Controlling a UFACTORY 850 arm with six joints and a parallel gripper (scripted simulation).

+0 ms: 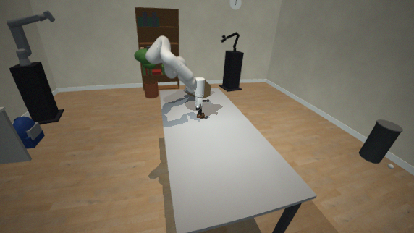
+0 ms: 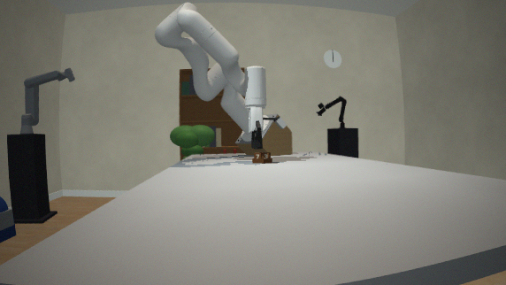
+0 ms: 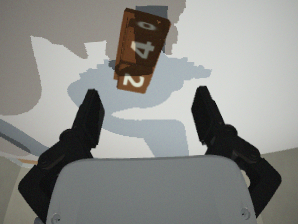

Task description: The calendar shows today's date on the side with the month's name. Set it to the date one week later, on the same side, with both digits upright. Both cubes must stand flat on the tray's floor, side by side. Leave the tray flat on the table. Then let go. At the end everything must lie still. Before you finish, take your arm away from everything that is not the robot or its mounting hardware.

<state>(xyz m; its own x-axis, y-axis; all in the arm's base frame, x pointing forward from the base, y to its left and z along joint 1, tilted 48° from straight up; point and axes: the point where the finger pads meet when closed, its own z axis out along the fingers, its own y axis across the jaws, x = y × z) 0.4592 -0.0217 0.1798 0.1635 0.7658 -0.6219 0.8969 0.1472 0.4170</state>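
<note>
The brown cube lies 1 cm behind my hand, 1 cm to the left of it and 4 cm below it. Also, from my hand: tray (2 cm to the left, 6 cm below).
</note>
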